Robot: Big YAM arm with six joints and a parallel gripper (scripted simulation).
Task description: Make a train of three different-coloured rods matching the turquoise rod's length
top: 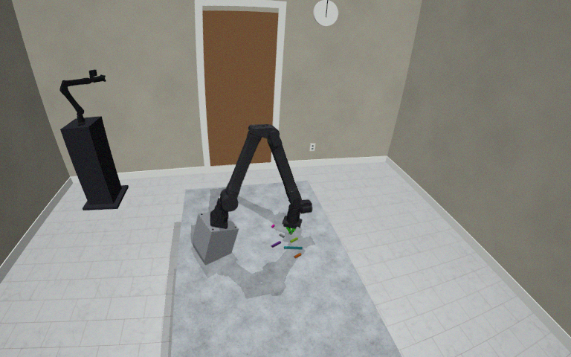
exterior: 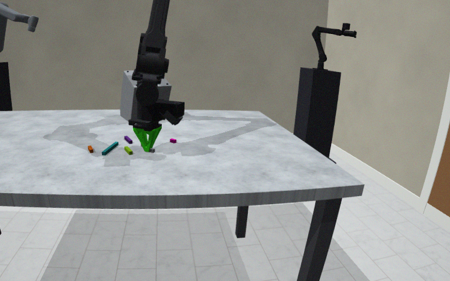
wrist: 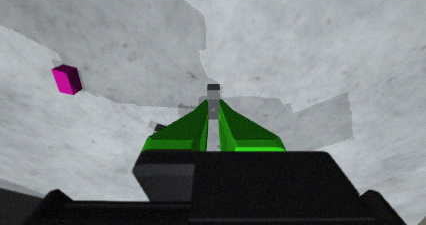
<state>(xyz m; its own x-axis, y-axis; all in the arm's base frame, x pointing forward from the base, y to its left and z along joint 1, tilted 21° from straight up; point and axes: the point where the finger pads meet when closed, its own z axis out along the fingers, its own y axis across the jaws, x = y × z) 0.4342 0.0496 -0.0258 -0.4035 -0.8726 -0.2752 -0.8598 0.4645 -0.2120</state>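
Now: hand 60 mm to the left of the lime rod, 10 mm short of it and 10 mm above it. Also, from my hand: purple rod 100 mm behind, 80 mm to the right, 10 mm below; then magenta rod 90 mm behind, 70 mm to the left, 10 mm below; then turquoise rod 120 mm to the right, 10 mm below, 10 mm behind.
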